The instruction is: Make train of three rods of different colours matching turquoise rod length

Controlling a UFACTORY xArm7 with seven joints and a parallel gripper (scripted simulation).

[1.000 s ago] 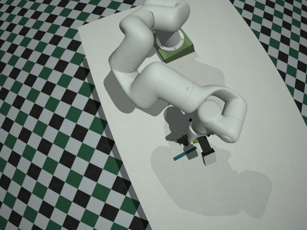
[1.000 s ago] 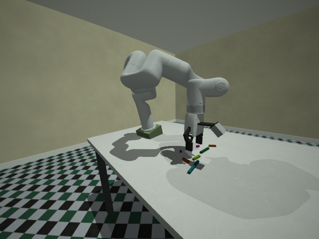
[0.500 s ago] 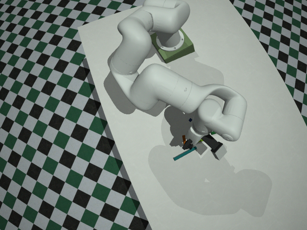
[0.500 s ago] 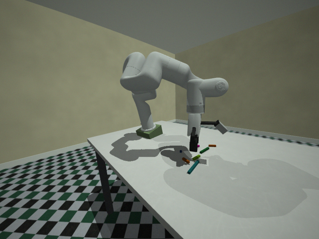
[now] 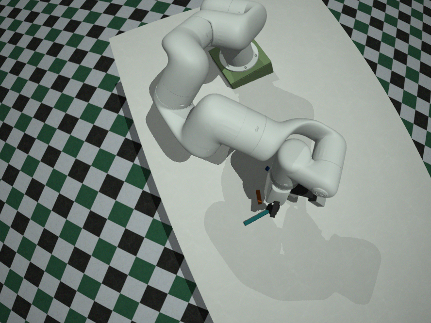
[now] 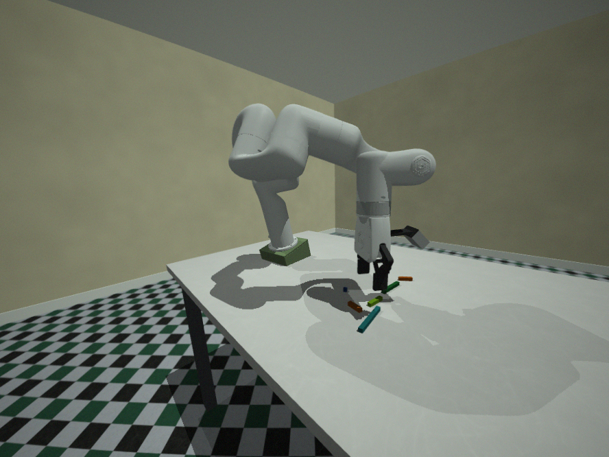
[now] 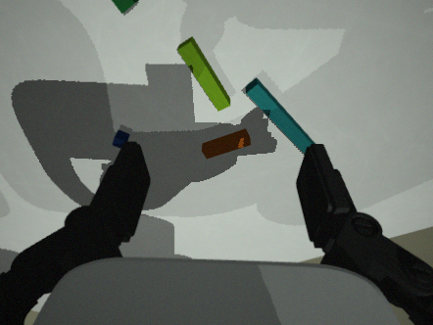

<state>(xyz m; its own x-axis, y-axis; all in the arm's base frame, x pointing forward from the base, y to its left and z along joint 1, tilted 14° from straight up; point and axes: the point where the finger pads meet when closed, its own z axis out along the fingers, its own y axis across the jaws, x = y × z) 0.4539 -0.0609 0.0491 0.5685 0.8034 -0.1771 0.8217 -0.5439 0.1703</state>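
Now: hand 90 mm past the blue rod, 70 mm above it and 20 mm to the right of it. Also, from my hand: orange rod (70 mm below, 30 mm to the right, 20 mm behind); then turquoise rod (70 mm below, 50 mm to the right, 30 mm ahead); then lime rod (70 mm below, 20 mm to the left).
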